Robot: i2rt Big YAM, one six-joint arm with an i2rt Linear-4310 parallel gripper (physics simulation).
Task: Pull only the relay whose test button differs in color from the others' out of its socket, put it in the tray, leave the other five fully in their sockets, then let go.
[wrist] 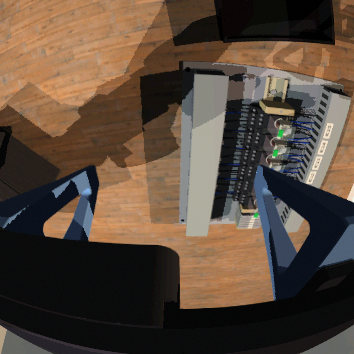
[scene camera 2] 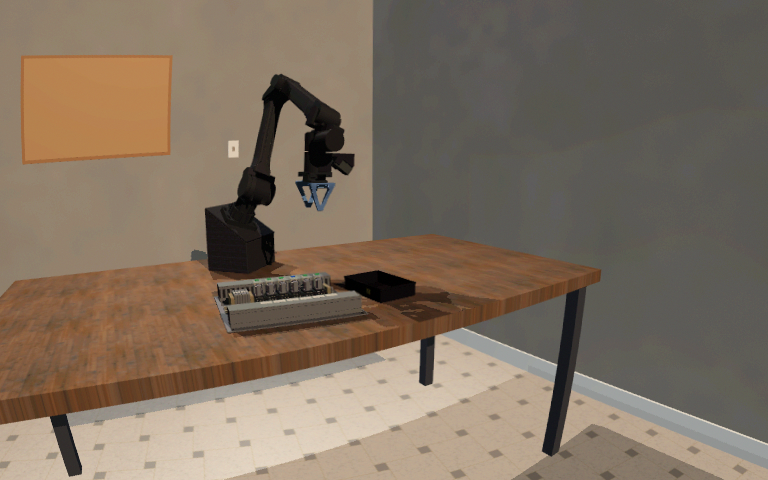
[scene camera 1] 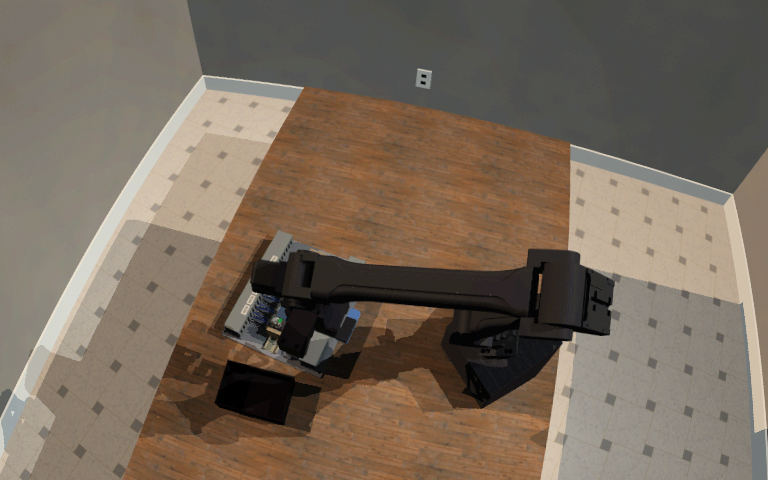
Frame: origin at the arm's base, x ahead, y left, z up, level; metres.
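Seen in the pictures: gripper, fingertip midpoint: (wrist: 175, 173) (scene camera 2: 314, 209) (scene camera 1: 321, 330); arm's base, link origin: (scene camera 2: 237, 220).
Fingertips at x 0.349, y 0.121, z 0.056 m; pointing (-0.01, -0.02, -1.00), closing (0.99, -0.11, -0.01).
Observation:
Pixels of each thing's top centre, then the offset from my fingertips to it.
- relay with the blue test button, top centre: (wrist: 275, 171) (scene camera 2: 293, 277) dx +0.128, dy -0.117, dz -0.143 m
- black tray, top centre: (scene camera 1: 253, 390) (scene camera 2: 379, 279) dx +0.139, dy +0.116, dz -0.177 m
- terminal block, top centre: (scene camera 2: 239, 292) dx +0.111, dy -0.253, dz -0.166 m
The relay with the blue test button (scene camera 2: 293, 277) stands in the socket row, third from the tray end; the others' buttons look green. In the wrist view the right finger covers its place, while green-button relays (wrist: 280, 134) (wrist: 276, 153) show beyond the fingertip. The relay panel (scene camera 1: 277, 246) (scene camera 2: 294, 311) (wrist: 206, 150) lies on the table, its row largely under the arm in scene camera 1. The black tray (scene camera 1: 250, 412) (scene camera 2: 396, 292) (wrist: 280, 40) stands beside one panel end. My gripper (scene camera 2: 314, 207) (wrist: 175, 173) is open and empty, pointing down high above the table and the panel's near side.
Two long grey wire ducts flank the relays; the near duct (wrist: 202, 195) runs between the fingers in the wrist view. A terminal block (scene camera 2: 240, 296) sits at the row's end away from the tray. The arm's black base (scene camera 1: 512, 367) (scene camera 2: 235, 243) stands behind the panel.

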